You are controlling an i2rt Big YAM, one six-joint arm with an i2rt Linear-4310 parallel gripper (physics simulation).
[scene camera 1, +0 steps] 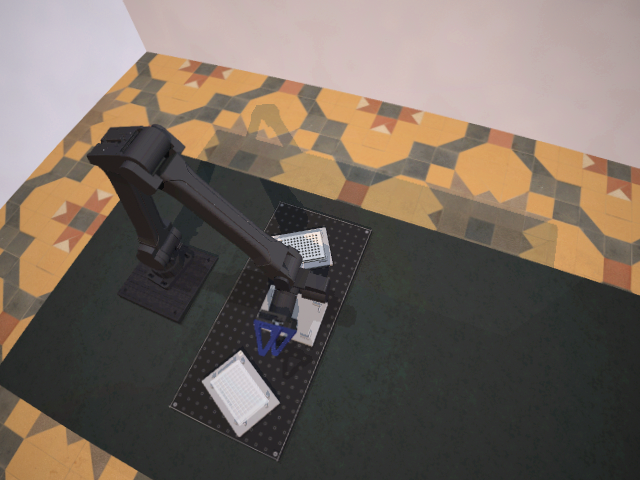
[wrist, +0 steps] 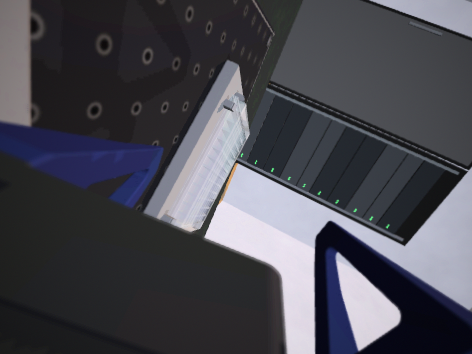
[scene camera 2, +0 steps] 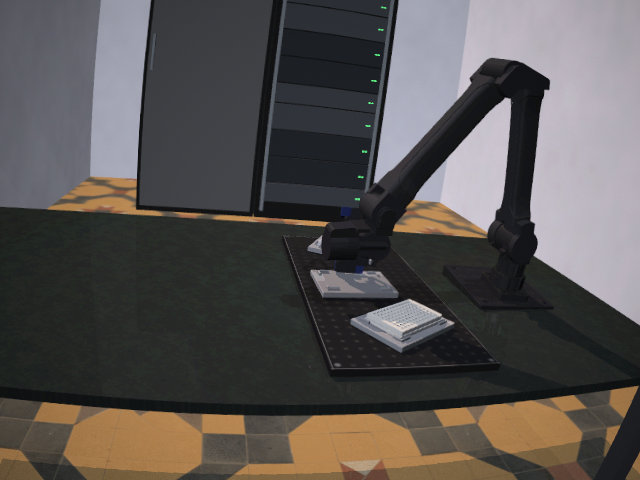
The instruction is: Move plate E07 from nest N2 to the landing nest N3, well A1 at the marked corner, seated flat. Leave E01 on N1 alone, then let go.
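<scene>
An opaque white plate with dark wells [scene camera 1: 310, 246] [scene camera 2: 405, 315] sits on one end nest [scene camera 1: 328, 258] [scene camera 2: 369, 327]. A clear-looking plate [scene camera 1: 239, 390] [wrist: 212, 165] sits on the other end nest [scene camera 1: 239, 429] [scene camera 2: 315, 248] [wrist: 230, 75]. The middle nest [scene camera 1: 310, 317] [scene camera 2: 356, 287] [wrist: 14, 65] holds no plate; corner brackets show on it. I cannot read any labels or the A1 marks. My gripper [scene camera 1: 270, 354] [wrist: 244, 195] is open and empty, with blue fingers, beside the middle nest on the side toward the clear plate. In scene camera 2 the wrist mostly hides the fingers.
The nests stand in a row on a black perforated board [scene camera 1: 289, 439] [scene camera 2: 413, 359] [wrist: 120, 75] on a dark green table [scene camera 1: 439, 361] [scene camera 2: 180, 320]. The arm's base [scene camera 1: 175, 304] [scene camera 2: 465, 289] stands beside the board. A rack cabinet [scene camera 2: 206, 103] [wrist: 380, 65] stands beyond the table.
</scene>
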